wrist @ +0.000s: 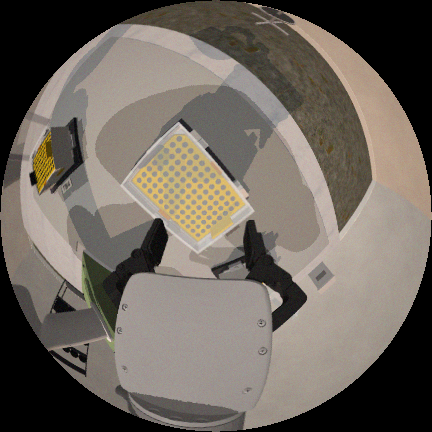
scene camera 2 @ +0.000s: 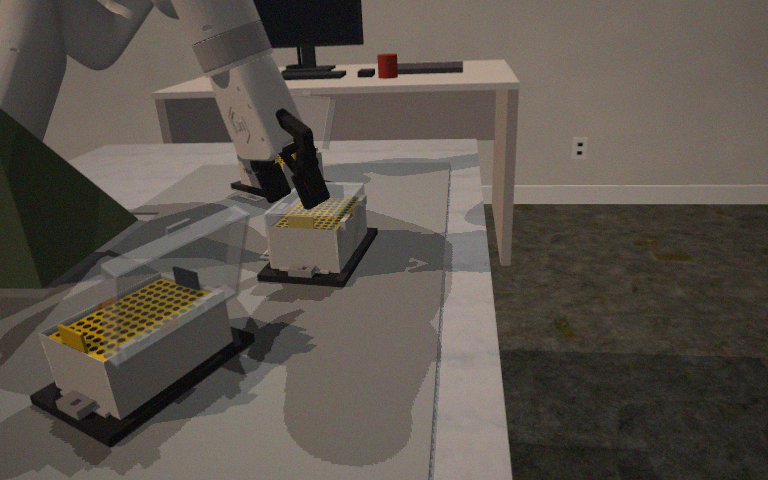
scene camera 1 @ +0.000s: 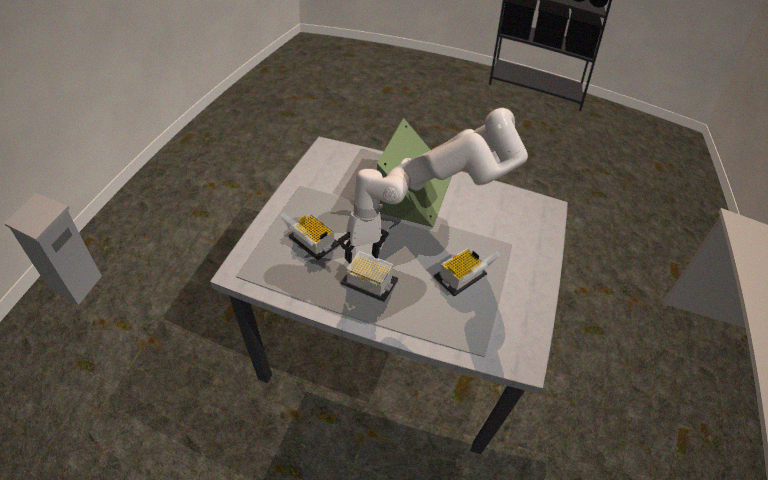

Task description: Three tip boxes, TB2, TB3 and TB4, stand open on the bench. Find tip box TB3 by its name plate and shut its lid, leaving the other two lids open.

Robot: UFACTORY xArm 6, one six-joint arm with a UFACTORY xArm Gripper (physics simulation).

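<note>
The middle tip box has its clear lid down over the yellow tip rack. Its name plate cannot be read here. The right-hand tip box in scene camera 1 has its clear lid standing open; its small plate is too blurred to read surely. The left-hand tip box also has its lid raised; it is mostly hidden behind the gripper in scene camera 2. My gripper is open and empty, close above and beside the middle box.
The boxes stand on dark bases on a grey mat on the bench. A green slanted block stands at the back by the arm. A desk with a red cup is beyond the bench.
</note>
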